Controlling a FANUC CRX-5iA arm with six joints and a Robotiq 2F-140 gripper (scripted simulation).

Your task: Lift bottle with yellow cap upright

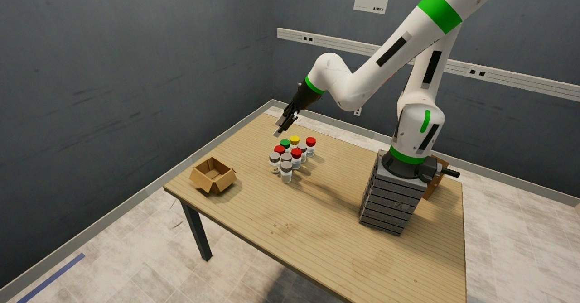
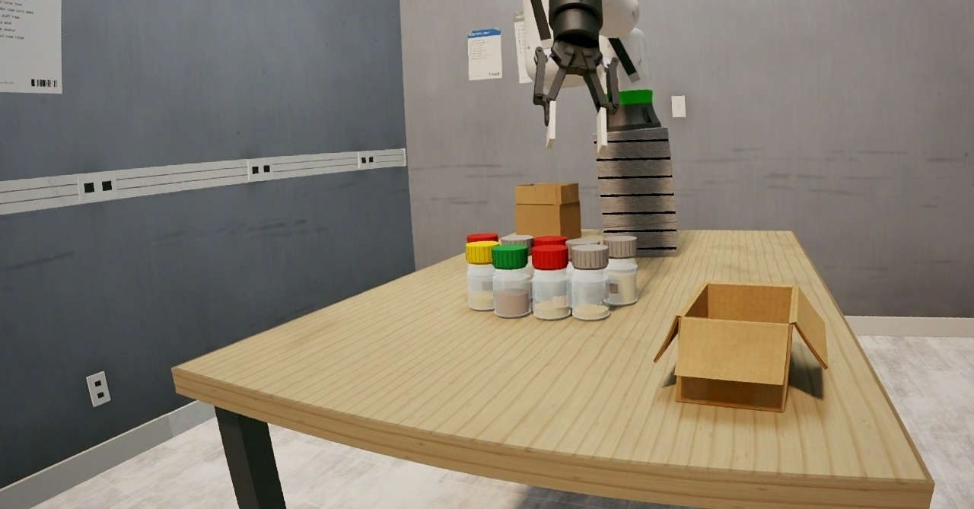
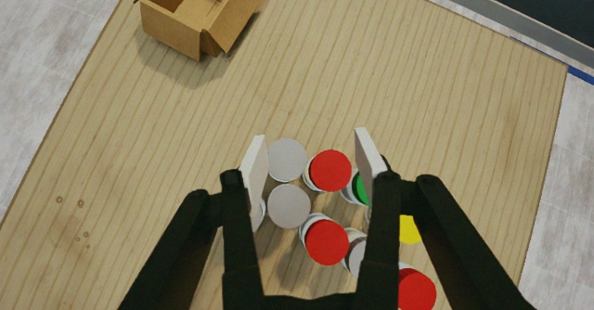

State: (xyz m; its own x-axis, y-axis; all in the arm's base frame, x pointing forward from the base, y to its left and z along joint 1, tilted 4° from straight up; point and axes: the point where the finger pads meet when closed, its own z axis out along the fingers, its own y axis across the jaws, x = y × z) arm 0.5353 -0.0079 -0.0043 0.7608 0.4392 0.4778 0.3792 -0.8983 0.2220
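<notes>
Now: hand 230 mm above the yellow-capped bottle, 160 mm to the left of it and 10 mm past it. Round my hand: grey-capped bottle 230 mm below, 130 mm to the right, 70 mm behind.
</notes>
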